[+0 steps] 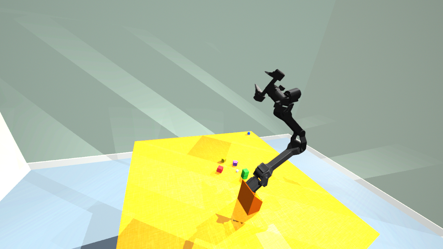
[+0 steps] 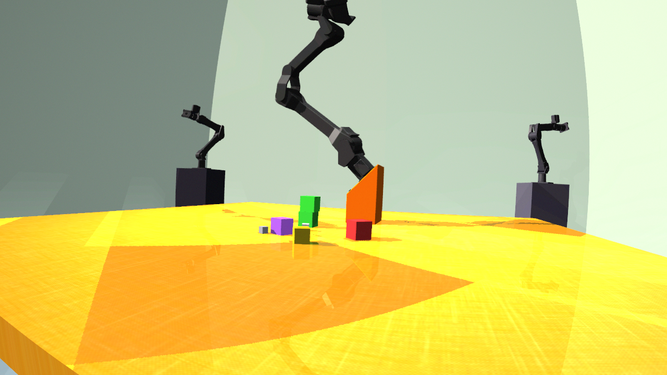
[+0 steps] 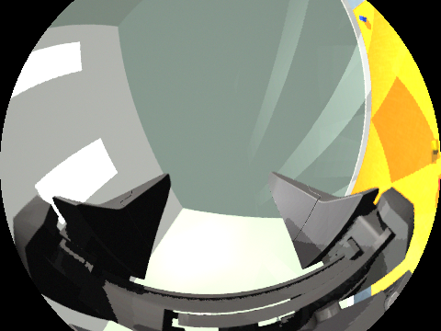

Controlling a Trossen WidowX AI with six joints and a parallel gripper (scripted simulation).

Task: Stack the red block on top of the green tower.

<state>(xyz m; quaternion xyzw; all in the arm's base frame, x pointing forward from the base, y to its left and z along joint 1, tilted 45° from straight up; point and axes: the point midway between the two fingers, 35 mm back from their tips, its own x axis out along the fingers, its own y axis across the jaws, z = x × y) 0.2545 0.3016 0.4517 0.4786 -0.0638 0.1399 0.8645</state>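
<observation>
The red block lies 68 cm below my gripper tip, 11 cm to the left of it and 7 cm ahead of it. The rest, counted from my gripper tip: tiny pale cube: 70 cm below, 1 cm to the right, 1 cm ahead; then purple cube: 69 cm below, 9 cm ahead, 4 cm to the right.
</observation>
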